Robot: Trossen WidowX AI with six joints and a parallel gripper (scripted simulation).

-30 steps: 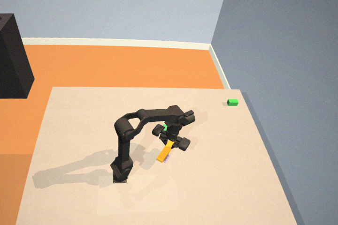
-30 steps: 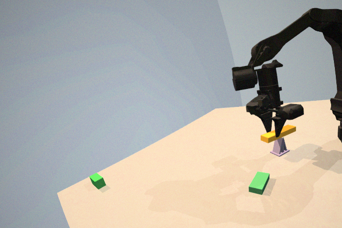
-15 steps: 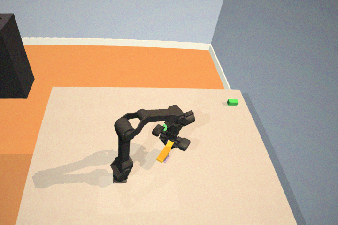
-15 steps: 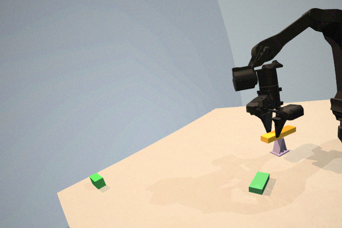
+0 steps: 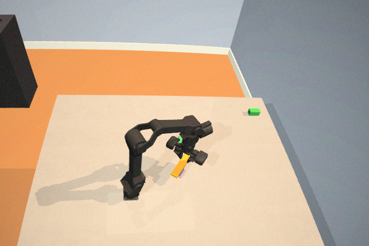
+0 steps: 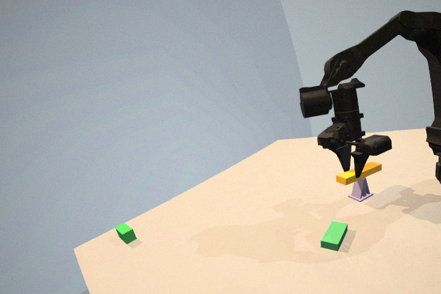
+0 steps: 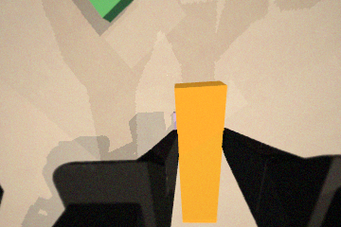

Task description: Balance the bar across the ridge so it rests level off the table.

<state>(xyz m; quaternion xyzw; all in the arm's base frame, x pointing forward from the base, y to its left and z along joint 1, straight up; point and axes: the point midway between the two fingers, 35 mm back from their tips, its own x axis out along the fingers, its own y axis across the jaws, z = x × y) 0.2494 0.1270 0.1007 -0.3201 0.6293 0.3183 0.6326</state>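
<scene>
Right now the yellow bar is 2 cm behind my gripper tip and 2 cm to the right of it. From my gripper tip the other things lie so: small green cube (49 cm ahead, 37 cm to the left, 5 cm below); flat green block (1 cm ahead, 16 cm to the left, 6 cm below).
</scene>
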